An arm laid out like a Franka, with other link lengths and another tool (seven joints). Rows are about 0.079 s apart.
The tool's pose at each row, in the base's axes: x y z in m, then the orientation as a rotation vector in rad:
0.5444 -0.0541 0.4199 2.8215 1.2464 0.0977
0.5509 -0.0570 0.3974 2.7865 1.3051 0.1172
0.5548 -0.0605 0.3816 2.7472 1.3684 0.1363
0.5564 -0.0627 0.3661 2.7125 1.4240 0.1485
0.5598 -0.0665 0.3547 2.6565 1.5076 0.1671
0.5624 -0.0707 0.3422 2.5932 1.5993 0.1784
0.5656 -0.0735 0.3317 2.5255 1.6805 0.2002
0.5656 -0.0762 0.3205 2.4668 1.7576 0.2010
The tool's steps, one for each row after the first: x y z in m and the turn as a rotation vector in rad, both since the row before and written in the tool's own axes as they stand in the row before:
0.0014 0.0050 0.0230 -0.0107 0.0106 -0.0439
-0.0009 0.0038 0.0162 -0.0108 0.0106 -0.0480
-0.0015 0.0010 0.0156 -0.0071 0.0072 -0.0424
-0.0018 0.0037 0.0118 -0.0114 0.0109 -0.0652
-0.0030 0.0028 0.0128 -0.0081 0.0077 -0.0726
-0.0016 0.0026 0.0109 -0.0161 0.0111 -0.0686
-0.0031 -0.0007 0.0111 -0.0026 0.0031 -0.0637

